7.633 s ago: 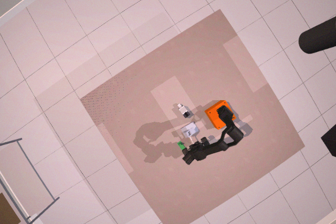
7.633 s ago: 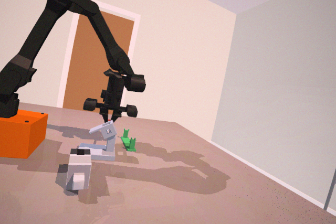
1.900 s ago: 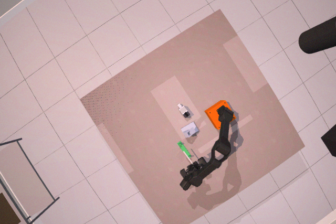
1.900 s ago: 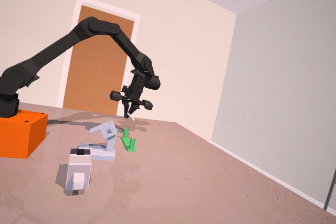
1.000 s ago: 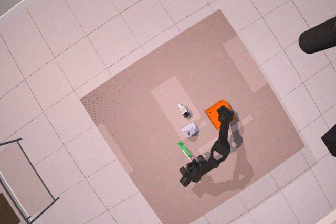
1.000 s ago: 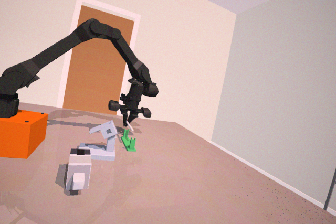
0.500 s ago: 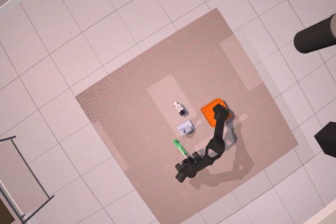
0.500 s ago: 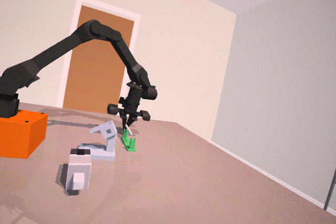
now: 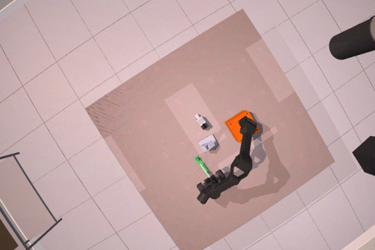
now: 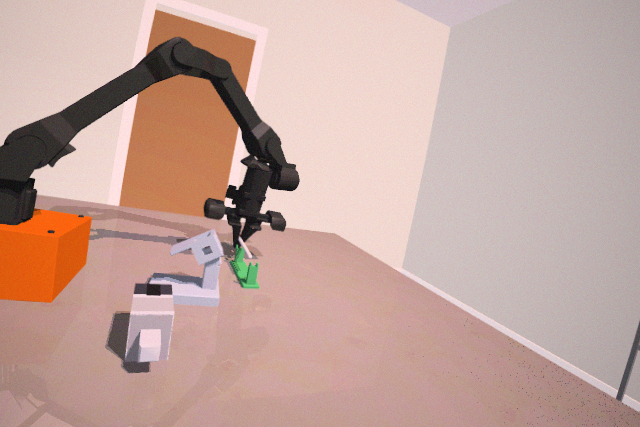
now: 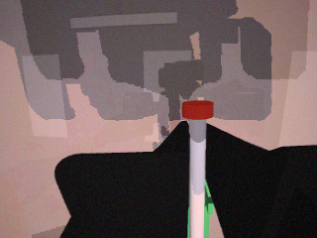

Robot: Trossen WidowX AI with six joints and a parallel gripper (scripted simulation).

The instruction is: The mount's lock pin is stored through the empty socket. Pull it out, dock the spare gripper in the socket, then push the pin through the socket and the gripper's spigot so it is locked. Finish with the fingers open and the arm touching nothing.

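The green cradle lies 110 mm to the right of my gripper tip. Round my gripper tip: spare gripper 180 mm behind, 350 mm to the right; then grey mount 110 mm behind, 200 mm to the right, 30 mm above.
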